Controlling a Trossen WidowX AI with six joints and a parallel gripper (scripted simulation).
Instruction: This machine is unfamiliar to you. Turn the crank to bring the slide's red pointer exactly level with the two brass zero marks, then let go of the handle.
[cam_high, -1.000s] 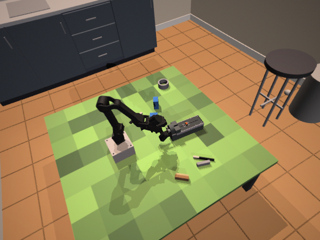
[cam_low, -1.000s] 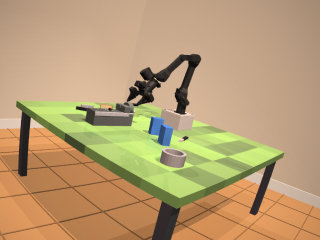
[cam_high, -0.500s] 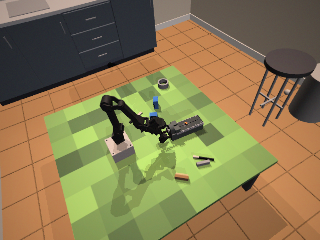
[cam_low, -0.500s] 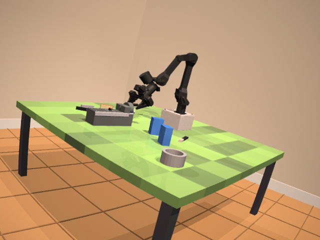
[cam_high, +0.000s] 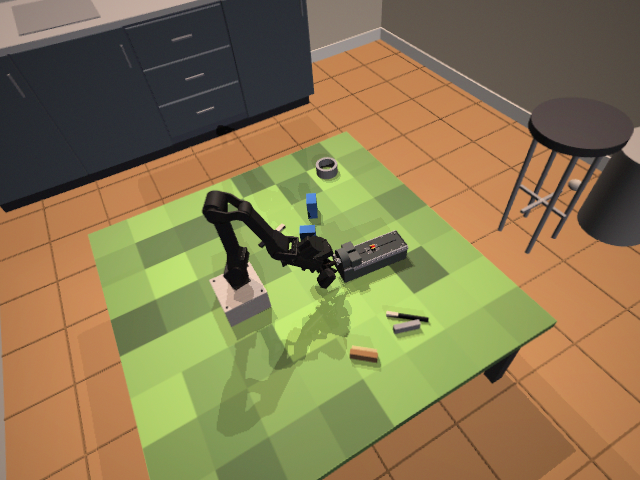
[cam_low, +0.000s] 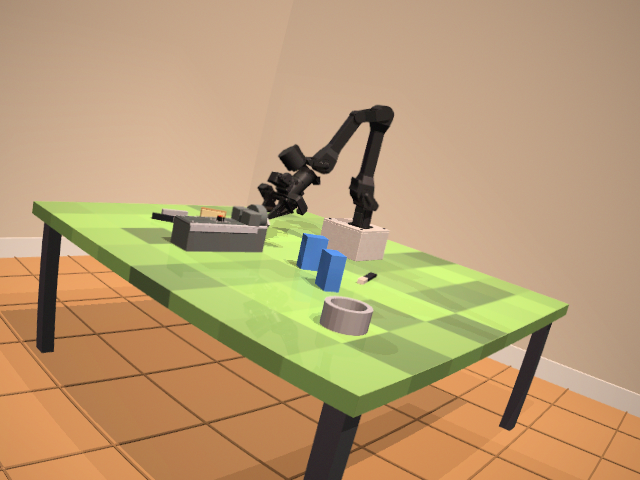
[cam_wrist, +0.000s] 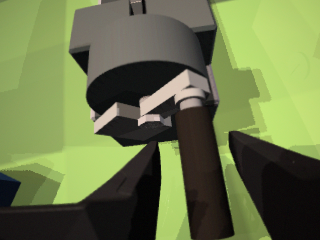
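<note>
Now: gripper tip 2 cm past the crank handle, 1 cm to the right of it and 2 cm below it. The rest, counted from my gripper tip: grey bar 5 cm ahead, 31 cm to the right, 7 cm below; wooden block 12 cm behind, 28 cm to the right, 7 cm below; red pointer 17 cm ahead, 3 cm to the right.
</note>
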